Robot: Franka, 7 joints.
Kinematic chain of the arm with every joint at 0, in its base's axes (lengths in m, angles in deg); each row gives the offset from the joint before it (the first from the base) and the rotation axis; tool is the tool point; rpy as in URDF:
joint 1: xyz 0 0 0.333 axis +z
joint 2: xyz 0 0 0 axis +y
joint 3: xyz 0 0 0.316 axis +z
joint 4: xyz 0.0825 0 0 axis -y
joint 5: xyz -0.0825 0 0.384 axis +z
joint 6: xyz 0 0 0 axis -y
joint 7: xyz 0.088 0 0 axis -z
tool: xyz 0 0 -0.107 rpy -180 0 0
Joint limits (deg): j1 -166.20..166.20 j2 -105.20..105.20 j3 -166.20..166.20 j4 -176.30..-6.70 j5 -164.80..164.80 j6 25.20..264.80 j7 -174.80..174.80
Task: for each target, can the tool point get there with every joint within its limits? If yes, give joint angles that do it. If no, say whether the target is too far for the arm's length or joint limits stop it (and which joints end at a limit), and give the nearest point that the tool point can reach.
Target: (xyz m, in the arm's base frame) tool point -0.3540 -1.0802 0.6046
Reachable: no: too far | nearest point -0.2599 -0.7929 0.5324 | short by 0.311 m
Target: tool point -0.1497 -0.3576 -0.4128
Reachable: no: joint limits stop it (at a limit: joint 2) | nearest point -0.1455 -0.3476 -0.3525 | short by 0.061 m
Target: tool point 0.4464 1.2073 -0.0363
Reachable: no: too far | nearest point 0.2860 0.7734 0.0964 | short by 0.481 m
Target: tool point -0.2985 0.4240 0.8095
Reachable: yes | joints -140.61 -45.00 -54.21 -94.64 81.81 162.45 10.98
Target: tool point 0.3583 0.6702 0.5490
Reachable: yes | joints -102.24 -61.24 99.89 -31.80 -82.82 205.12 16.98
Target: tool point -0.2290 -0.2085 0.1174
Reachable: yes | joints -9.71 -23.08 -126.57 -158.73 -97.32 113.20 -85.09
